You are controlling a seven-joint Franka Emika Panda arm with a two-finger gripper.
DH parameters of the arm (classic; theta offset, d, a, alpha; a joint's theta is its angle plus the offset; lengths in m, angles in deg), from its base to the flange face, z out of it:
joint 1: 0 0.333 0 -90
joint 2: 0 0 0 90
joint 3: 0 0.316 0.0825 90
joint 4: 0 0 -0.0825 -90
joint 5: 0 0.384 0 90
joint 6: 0 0 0.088 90
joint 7: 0 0.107 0 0
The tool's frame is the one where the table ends.
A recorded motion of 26 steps. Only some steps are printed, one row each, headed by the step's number.
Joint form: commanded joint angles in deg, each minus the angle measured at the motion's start. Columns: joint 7, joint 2, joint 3, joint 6, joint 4, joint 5, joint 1.
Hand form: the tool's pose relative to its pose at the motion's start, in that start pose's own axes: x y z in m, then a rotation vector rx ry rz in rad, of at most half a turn. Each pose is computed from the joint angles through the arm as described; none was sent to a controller.
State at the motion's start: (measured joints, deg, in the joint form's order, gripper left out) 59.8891 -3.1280 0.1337 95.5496 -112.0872 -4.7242 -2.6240
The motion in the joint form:
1: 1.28 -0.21 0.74 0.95 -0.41 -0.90 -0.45
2: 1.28 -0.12 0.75 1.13 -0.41 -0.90 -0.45
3: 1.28 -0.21 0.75 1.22 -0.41 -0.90 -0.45
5: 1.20 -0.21 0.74 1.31 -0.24 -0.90 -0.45
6: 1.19 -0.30 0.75 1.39 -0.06 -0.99 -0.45
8: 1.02 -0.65 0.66 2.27 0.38 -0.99 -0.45
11: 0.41 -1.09 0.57 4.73 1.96 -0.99 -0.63
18: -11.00 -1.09 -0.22 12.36 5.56 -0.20 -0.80
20: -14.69 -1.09 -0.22 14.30 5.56 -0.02 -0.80
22: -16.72 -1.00 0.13 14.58 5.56 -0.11 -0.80
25: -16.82 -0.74 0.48 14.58 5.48 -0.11 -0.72
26: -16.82 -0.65 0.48 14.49 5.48 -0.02 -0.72
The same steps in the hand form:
1: -0.0010 -0.0010 0.0000 0.0032 0.0219 0.0157
2: -0.0007 -0.0018 0.0004 0.0045 0.0226 0.0153
3: -0.0008 -0.0015 -0.0004 0.0073 0.0242 0.0154
5: -0.0004 -0.0017 -0.0020 0.0112 0.0264 0.0145
6: -0.0003 -0.0015 -0.0044 0.0157 0.0309 0.0144
8: 0.0010 -0.0011 -0.0123 0.0409 0.0450 0.0140
11: 0.0058 -0.0018 -0.0332 0.1082 0.0835 0.0107
18: 0.0206 -0.0062 -0.0781 0.2662 0.1955 -0.1636
20: 0.0217 -0.0083 -0.0821 0.2886 0.2228 -0.2264
22: 0.0193 -0.0109 -0.0822 0.2864 0.2322 -0.2679
25: 0.0163 -0.0146 -0.0797 0.2817 0.2297 -0.2777
26: 0.0164 -0.0150 -0.0787 0.2803 0.2265 -0.2776

